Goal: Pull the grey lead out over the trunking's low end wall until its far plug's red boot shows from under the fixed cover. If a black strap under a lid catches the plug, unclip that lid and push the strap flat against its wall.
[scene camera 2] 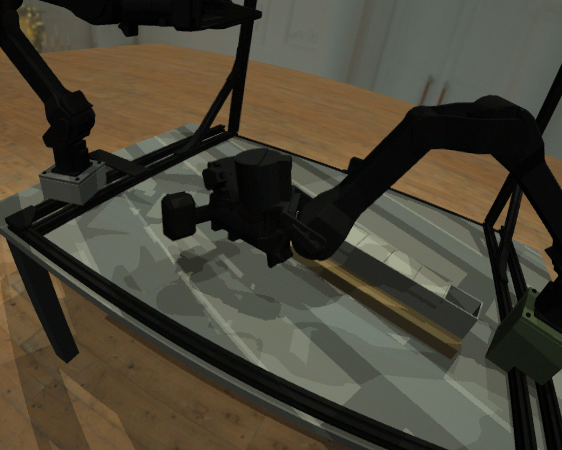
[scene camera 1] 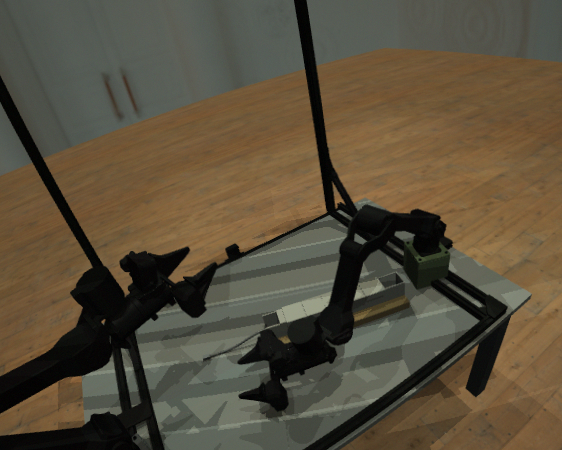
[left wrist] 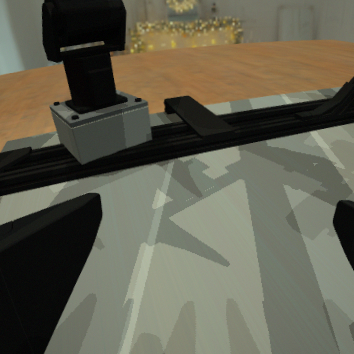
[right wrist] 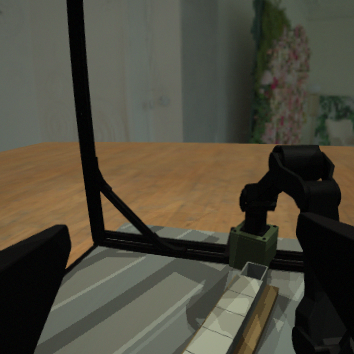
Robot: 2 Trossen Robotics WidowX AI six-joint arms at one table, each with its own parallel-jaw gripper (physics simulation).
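Seen in the pictures: left gripper, fingertip midpoint: [scene camera 2: 190,191] [scene camera 1: 238,379] [left wrist: 218,208]; right gripper, fingertip midpoint: [scene camera 2: 257,14] [scene camera 1: 202,255] [right wrist: 184,230]; left arm's base at its link origin: [scene camera 2: 553,316] [scene camera 1: 426,247] [right wrist: 254,228]; right arm's base at its link origin: [scene camera 2: 72,167] [left wrist: 95,102].
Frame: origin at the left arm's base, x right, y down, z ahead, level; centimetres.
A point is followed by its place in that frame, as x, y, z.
The white-lidded grey trunking [scene camera 1: 300,311] [scene camera 2: 395,277] [right wrist: 227,315] lies across the table. The grey lead [scene camera 1: 234,346] {-10.2, 9.4, 60.2} comes out of its left end in scene camera 1, its free end toward the left; it does not show in the left wrist view. The red boot and black straps do not show. My left gripper [scene camera 1: 240,378] {-27.0, 0.3, 57.4} [left wrist: 218,208] {-27.0, 0.3, 57.4} is open and empty, over the table beside the lead, nearer the camera in scene camera 1; its arm hides part of the trunking. My right gripper [scene camera 1: 202,256] {-18.3, -29.0, 56.3} [right wrist: 184,230] {-18.3, -29.0, 56.3} is open and empty, raised well away from the lead, toward the upper left.
A wooden bar [scene camera 1: 382,310] {-11.0, 8.4, 18.1} [scene camera 2: 380,295] {-10.6, 8.4, 25.5} [right wrist: 257,327] {-11.1, 8.4, 23.9} runs along the trunking's side. The green base [scene camera 1: 426,266] {-5.0, 2.3, 2.4} [scene camera 2: 527,345] {-5.0, 4.0, 1.3} [right wrist: 253,247] {-1.9, 2.8, 5.0} of my left arm stands near the trunking's far open end. Black rails and uprights [scene camera 1: 312,100] {45.5, -36.2, 19.2} edge the table. My right arm's grey base [scene camera 2: 75,184] {-41.9, 4.1, 76.8} [left wrist: 102,130] {-38.7, 5.6, 78.4} stands opposite.
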